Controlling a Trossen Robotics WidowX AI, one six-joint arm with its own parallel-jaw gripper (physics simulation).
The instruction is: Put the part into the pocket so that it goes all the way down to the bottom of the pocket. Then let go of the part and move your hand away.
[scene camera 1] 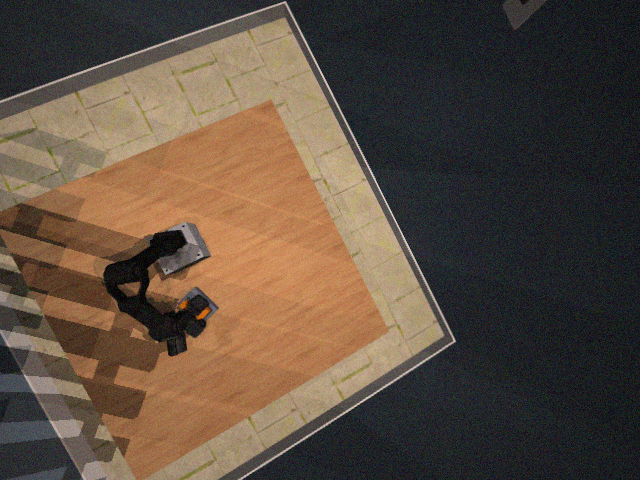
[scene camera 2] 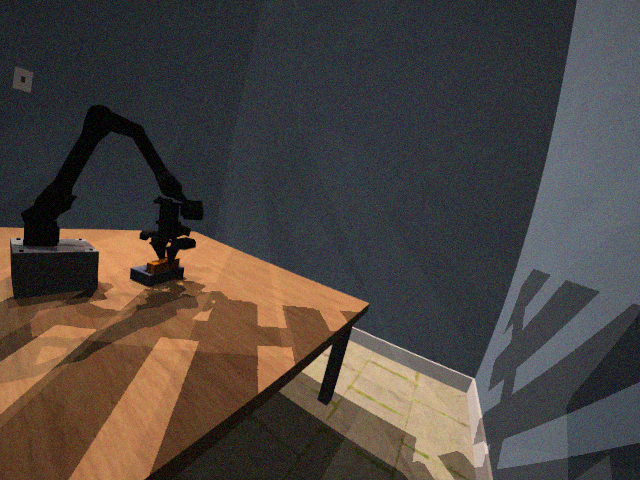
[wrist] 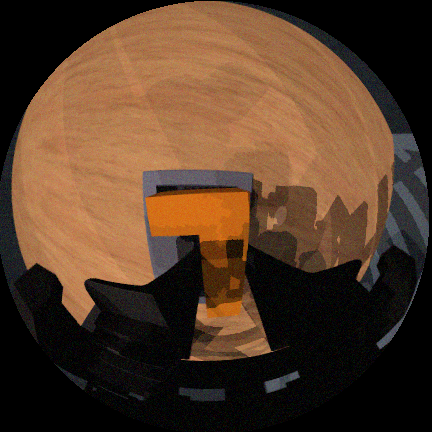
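Pixels of known places: gripper, between the fingertips: (scene camera 1: 194,312) (scene camera 2: 166,264) (wrist: 221,249); arm's base, origin of its link: (scene camera 1: 176,240) (scene camera 2: 40,243).
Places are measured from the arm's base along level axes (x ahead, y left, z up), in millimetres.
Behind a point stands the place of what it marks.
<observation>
The orange L-shaped part (scene camera 1: 204,313) @(x 327, y -40, z -37 mm) (scene camera 2: 154,267) @(x 254, y -118, z -47 mm) (wrist: 200,215) @(x 330, y -54, z -37 mm) is between the fingers of my gripper (scene camera 2: 166,258) @(x 306, y -80, z -53 mm) (wrist: 221,249) @(x 306, y -80, z -53 mm), which is shut on its long leg. The grey block with the pocket (scene camera 1: 211,302) @(x 301, y -13, z -85 mm) (scene camera 2: 143,276) @(x 229, y -104, z -79 mm) (wrist: 200,177) @(x 350, y -46, z -69 mm) is right beneath the part. The part stands up above the block's top in the scene camera 2 view. In the wrist view a dark strip of the pocket shows beyond the part's far edge, and a dark bit shows in the L's inner corner. The part hides most of the pocket, and its underside is hidden.
The arm's grey base box (scene camera 1: 180,260) @(x 84, y -20, z 0 mm) (scene camera 2: 54,271) @(x 22, y -100, z -45 mm) stands on the wooden table (scene camera 1: 268,206) @(x 1, y 399, z -104 mm) (scene camera 2: 237,268) @(x 627, y -65, z -105 mm) (wrist: 200,100) @(x 433, y -11, z -105 mm), a short way from the block. Dark shadows of the arm and striped shadows lie across the table.
</observation>
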